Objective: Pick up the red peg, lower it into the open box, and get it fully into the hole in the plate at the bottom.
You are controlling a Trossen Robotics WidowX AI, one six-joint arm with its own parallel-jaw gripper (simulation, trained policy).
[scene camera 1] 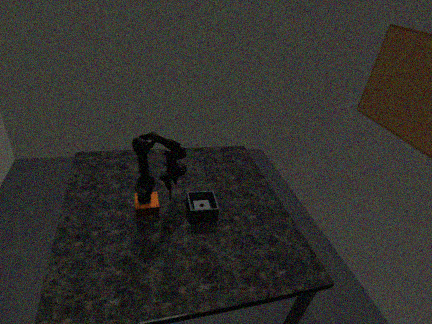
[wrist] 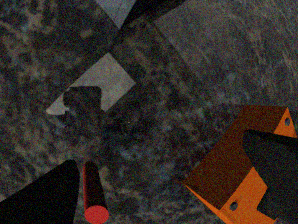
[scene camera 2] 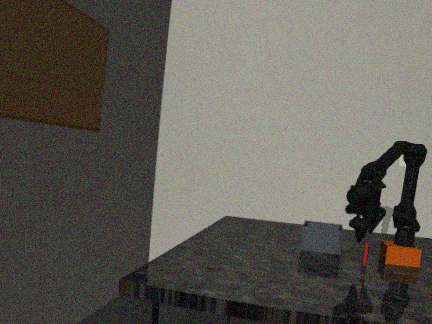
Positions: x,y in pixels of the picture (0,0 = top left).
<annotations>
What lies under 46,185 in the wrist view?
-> The gripper.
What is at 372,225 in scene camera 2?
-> The gripper.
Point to a grey box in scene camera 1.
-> At 196,216
</annotations>
